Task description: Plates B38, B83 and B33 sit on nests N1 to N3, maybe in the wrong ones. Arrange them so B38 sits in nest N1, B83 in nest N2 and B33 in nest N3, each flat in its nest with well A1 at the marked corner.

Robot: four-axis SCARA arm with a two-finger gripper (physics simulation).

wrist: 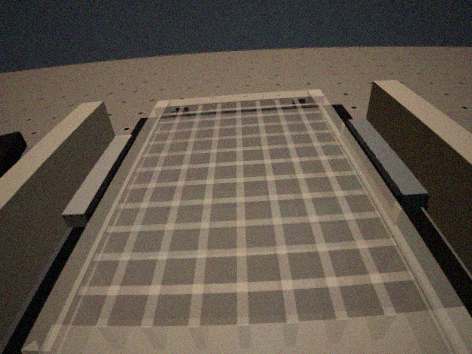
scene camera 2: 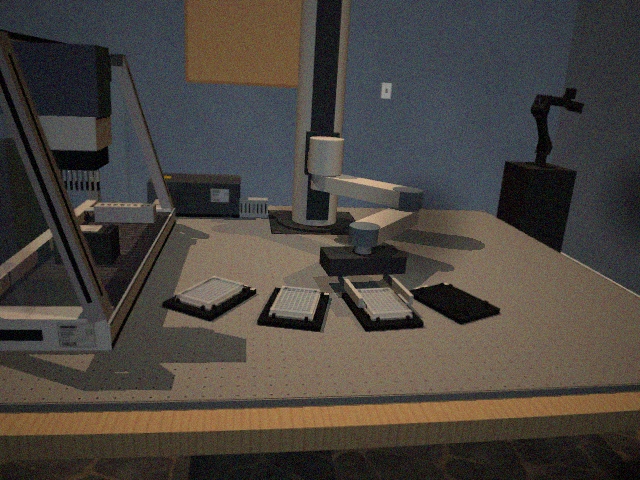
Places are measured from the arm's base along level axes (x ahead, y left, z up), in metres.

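Pixels of known places: gripper, fingertip midpoint: [wrist: 237, 114] [scene camera 2: 386, 301]; arm's base, origin of the base link: [scene camera 2: 313, 225].
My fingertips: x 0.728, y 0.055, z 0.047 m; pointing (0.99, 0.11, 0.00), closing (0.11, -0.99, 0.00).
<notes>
Ahead of a thing's pixels: the offset from my fingertips to its middle. "pt": to the spot under its first point.
My gripper [scene camera 2: 386, 301] [wrist: 237, 114] is shut on a clear plate @(dz -0.013, dx -0.024, dy -0.003 m) [scene camera 2: 384, 306] [wrist: 241, 215], with a finger along each long side. This plate lies level at the third black nest from the left [scene camera 2: 393, 324] [wrist: 47, 286], within its outline; whether it is fully seated cannot be told. Another plate @(dz -0.015, dx -0.085, dy -0.352 m) [scene camera 2: 212, 291] sits on the leftmost nest @(dz -0.023, dx -0.085, dy -0.353 m) [scene camera 2: 210, 314], and a third plate @(dz -0.015, dx -0.033, dy -0.179 m) [scene camera 2: 295, 302] sits on the second nest @(dz -0.023, dx -0.032, dy -0.180 m) [scene camera 2: 292, 323]. The rightmost nest @(dz -0.023, dx -0.058, dy +0.170 m) [scene camera 2: 455, 303] holds no plate. Plate names, nest labels and A1 corner marks cannot be read.
A framed machine @(pt dz +0.004, dx +0.122, dy -0.524 m) [scene camera 2: 98, 330] with a pipetting head stands at the left. A dark box @(pt dz +0.040, dx -0.763, dy -0.430 m) [scene camera 2: 201, 195] and a small white rack @(pt dz +0.000, dx -0.773, dy -0.258 m) [scene camera 2: 253, 207] stand at the back, left of the arm's column [scene camera 2: 305, 103]. A dark arm [scene camera 2: 541, 129] stands on a pedestal at the right.
</notes>
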